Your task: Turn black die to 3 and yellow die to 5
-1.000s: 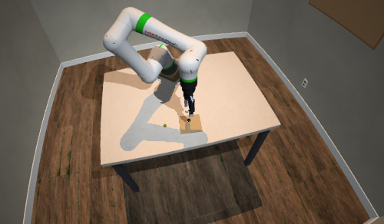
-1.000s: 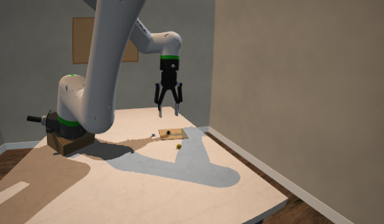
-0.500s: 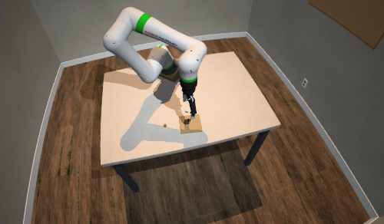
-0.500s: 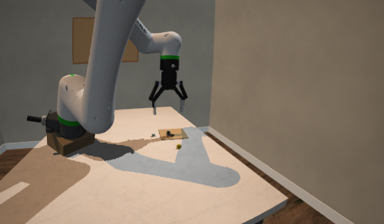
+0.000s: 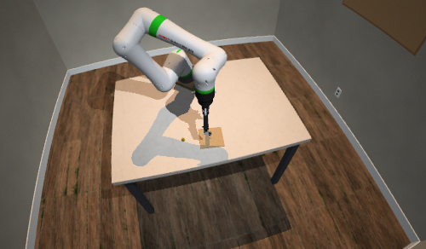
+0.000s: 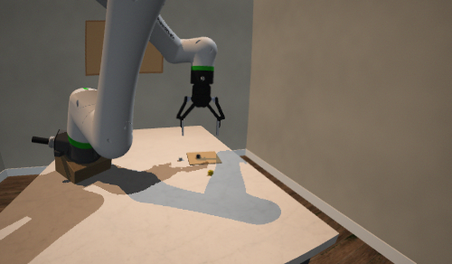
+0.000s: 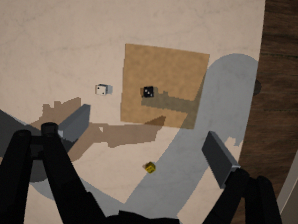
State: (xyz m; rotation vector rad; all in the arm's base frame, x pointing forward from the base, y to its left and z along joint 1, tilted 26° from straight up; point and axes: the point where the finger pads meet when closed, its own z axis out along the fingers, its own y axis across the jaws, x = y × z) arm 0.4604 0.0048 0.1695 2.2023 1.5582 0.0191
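My gripper is now 2 cm past the yellow die, 14 cm to the left of it and 12 cm above it. The rest, counted from my hand: tan mat: 2 cm ahead, 2 cm to the left, 12 cm below; then white die: 8 cm behind, 4 cm to the left, 12 cm below; then black die: 2 cm to the left, 11 cm below.
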